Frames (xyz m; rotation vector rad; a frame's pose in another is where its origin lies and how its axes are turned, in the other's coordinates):
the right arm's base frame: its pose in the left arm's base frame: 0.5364 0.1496 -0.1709 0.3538 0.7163 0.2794
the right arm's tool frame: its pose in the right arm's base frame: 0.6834 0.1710 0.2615 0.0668 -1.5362 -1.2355
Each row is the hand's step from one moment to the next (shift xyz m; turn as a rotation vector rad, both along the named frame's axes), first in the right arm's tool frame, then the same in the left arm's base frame.
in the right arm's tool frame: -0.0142 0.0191 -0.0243 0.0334 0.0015 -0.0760
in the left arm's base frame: 0.0243 0.0139 -0.0193 0.0493 -0.0488 -0.0457
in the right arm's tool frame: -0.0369 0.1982 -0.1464 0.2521 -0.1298 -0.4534
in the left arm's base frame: 0.2272 0.0801 -0.0635 0.1951 -0.3984 -0.2987
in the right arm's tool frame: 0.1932 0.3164 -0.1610 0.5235 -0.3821 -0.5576
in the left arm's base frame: 0.3920 -0.0655 0.0735 0.1153 -0.7714 -0.3501
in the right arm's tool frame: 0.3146 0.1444 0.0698 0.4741 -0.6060 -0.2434
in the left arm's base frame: 0.1650 -0.1820 0.2537 -0.2423 -0.7434 -0.1997
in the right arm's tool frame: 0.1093 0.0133 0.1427 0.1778 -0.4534 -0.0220
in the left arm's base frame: -0.0339 -0.0470 0.1707 -0.3108 -0.3617 -0.1010
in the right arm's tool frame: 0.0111 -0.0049 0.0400 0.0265 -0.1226 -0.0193
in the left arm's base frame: -0.0217 -0.0005 0.0357 -0.0829 -0.0832 -0.0481
